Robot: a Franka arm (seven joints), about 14 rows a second.
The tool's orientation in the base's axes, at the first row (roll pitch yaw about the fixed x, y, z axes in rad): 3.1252 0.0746 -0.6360
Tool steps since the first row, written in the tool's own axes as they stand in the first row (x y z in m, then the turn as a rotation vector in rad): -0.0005 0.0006 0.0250 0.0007 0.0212 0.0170; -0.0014 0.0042 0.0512 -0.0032 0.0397 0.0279; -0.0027 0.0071 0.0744 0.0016 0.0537 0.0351; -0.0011 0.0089 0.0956 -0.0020 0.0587 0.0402
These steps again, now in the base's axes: -0.0025 0.0006 -0.0249 -0.0132 -0.0170 -0.0167; -0.0072 -0.0010 -0.0509 -0.0281 -0.0292 -0.0269; -0.0116 -0.0018 -0.0739 -0.0330 -0.0431 -0.0342; -0.0128 -0.0035 -0.0951 -0.0392 -0.0448 -0.0390
